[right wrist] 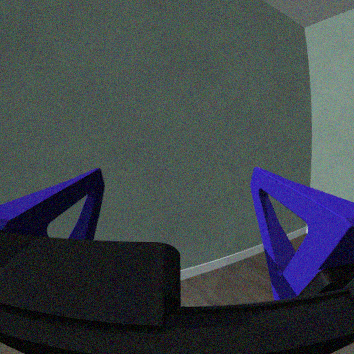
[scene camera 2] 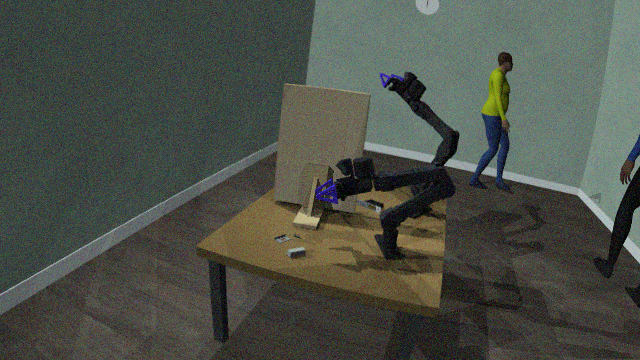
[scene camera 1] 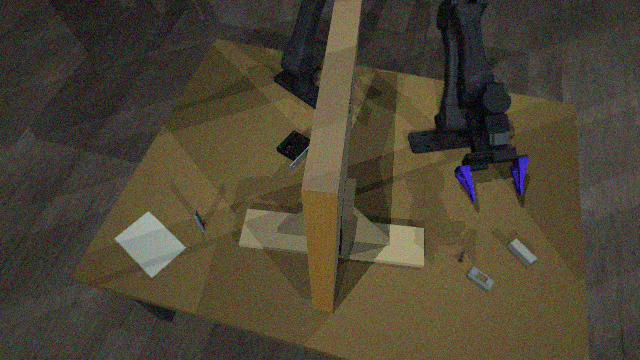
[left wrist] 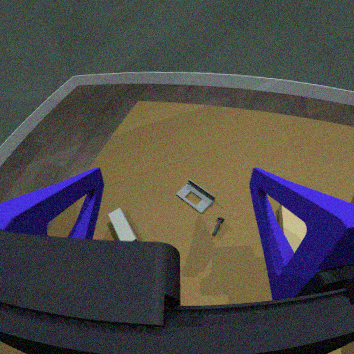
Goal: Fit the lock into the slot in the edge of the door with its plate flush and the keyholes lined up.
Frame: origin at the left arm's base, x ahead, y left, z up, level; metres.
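Seen in the pictures: left gripper, fingertip midpoint: (scene camera 2: pixel 315 194) (scene camera 1: pixel 497 198) (left wrist: pixel 176 175); right gripper, fingertip midpoint: (right wrist: pixel 176 175) (scene camera 2: pixel 385 74); left arm's base, origin of the base link: (scene camera 2: pixel 387 247) (scene camera 1: pixel 443 140); right arm's base, origin of the base link: (scene camera 1: pixel 302 89).
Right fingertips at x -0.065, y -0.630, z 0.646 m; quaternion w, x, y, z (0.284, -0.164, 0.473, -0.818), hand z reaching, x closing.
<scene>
Offsets run from my right fingertips to a thing's top centre. "spot": to the spot under its first point.
The lock {dx +0.032, dy +0.199, dz -0.620 m} (scene camera 1: pixel 292 145) (scene camera 2: pixel 372 205), a black case with a silver plate, lies on the table beside the upright door {dx +0.329, dy +0.259, dz -0.086 m} (scene camera 1: pixel 322 160) (scene camera 2: pixel 320 130), on the picture's left side of it in scene camera 1. The door hides part of the lock. The slot and keyholes cannot be made out. My left gripper (scene camera 1: pixel 498 198) (scene camera 2: pixel 317 193) (left wrist: pixel 176 175) is open and empty, above the table on the picture's right side of the door in scene camera 1, across the door from the lock. My right gripper (scene camera 2: pixel 385 78) (right wrist: pixel 176 175) is open and empty, raised high beyond the door in scene camera 2.
The door stands in a pale wooden foot {spot: dx +0.382, dy +0.440, dz -0.628 m} (scene camera 1: pixel 407 245) (scene camera 2: pixel 306 220). A slotted metal plate {dx +0.483, dy +0.597, dz -0.636 m} (scene camera 1: pixel 487 285) (left wrist: pixel 202 205), a screw {dx +0.424, dy +0.570, dz -0.636 m} (scene camera 1: pixel 461 256) (left wrist: pixel 218 226) and a pale block {dx +0.436, dy +0.715, dz -0.624 m} (scene camera 1: pixel 522 252) (scene camera 2: pixel 296 252) (left wrist: pixel 122 225) lie on the table. Across the door lie a white square {spot: dx +0.281, dy -0.201, dz -0.645 m} (scene camera 1: pixel 150 245) and a thin dark piece {dx +0.248, dy -0.069, dz -0.570 m} (scene camera 1: pixel 199 220).
</scene>
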